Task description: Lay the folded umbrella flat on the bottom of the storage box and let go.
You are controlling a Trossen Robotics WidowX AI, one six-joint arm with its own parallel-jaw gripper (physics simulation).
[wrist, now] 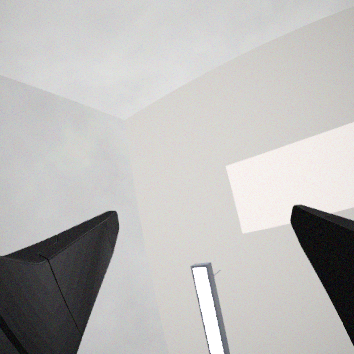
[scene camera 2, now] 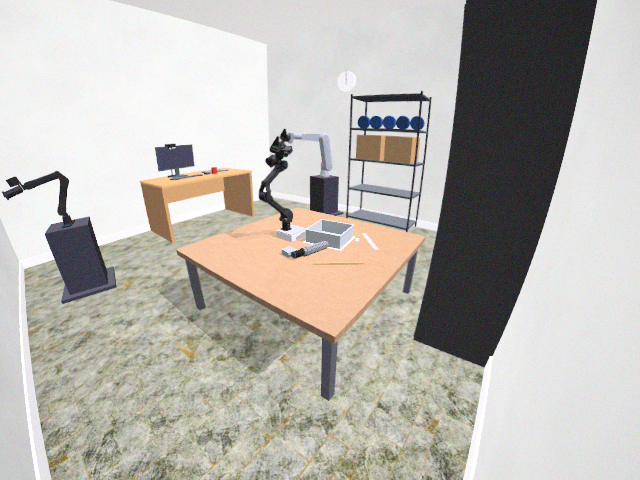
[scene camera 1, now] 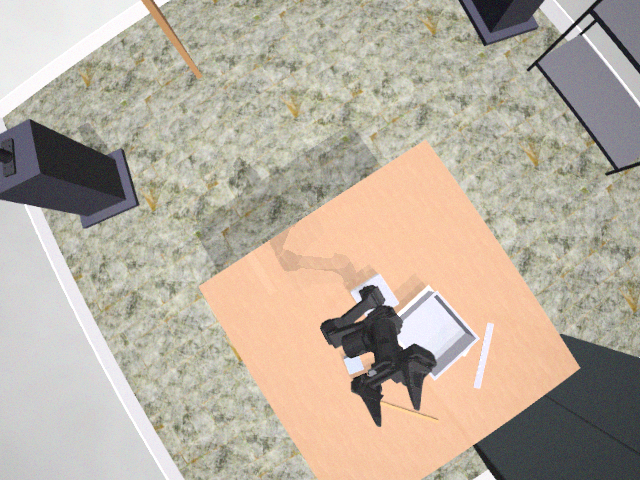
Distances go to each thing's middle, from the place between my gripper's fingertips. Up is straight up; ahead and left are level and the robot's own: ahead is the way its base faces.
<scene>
The white storage box (scene camera 1: 430, 322) is 150 mm ahead of my hand, 290 mm to the left of it and 690 mm below it.
</scene>
